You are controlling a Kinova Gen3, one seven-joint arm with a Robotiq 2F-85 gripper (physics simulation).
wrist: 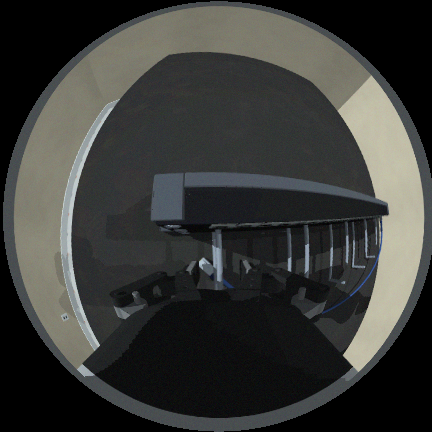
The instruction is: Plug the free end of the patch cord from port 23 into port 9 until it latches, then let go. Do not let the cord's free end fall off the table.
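Frame: origin at the arm's base, x ahead, y left, z up, level; centimetres.
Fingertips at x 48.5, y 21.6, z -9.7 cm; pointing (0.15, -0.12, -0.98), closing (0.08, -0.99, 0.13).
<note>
Pixels of each thing's middle, then the offset from my fingertips to it. "*": a spot on its surface instead. Level surfaces: height alone.
- pale plug at the middle of its body: (205, 266) dy +1.4, dx -0.1, dz -1.0 cm
- light grey vertical bar at a spot on its surface: (218, 250) * dy +0.6, dx +2.3, dz +3.7 cm
- patch panel at the middle of its body: (362, 209) dy -19.1, dx +7.1, dz +7.3 cm
- dark table top at its surface level: dz -1.9 cm
The free end of the patch cord, a pale plug (205, 265), shows low in the wrist view between the fingertips, nearer the left one, with a gap to the right one. A short bit of its blue cord (227, 283) runs down behind the gripper. My gripper (218, 268) is partly open, its fingers not closed on the plug. A light grey vertical bar (218, 250) also shows between the fingertips. The patch panel (270, 202) spans the middle of the view, its top and back edge showing; its port faces are hidden, so ports 9 and 23 cannot be told.
Several metal cable-guide bars (306, 250) stand below the panel to the right. The blue cord loops at the far right (370, 277). A dark table top (225, 115) lies beyond the panel. A pale rail (67, 225) runs along the left edge.
</note>
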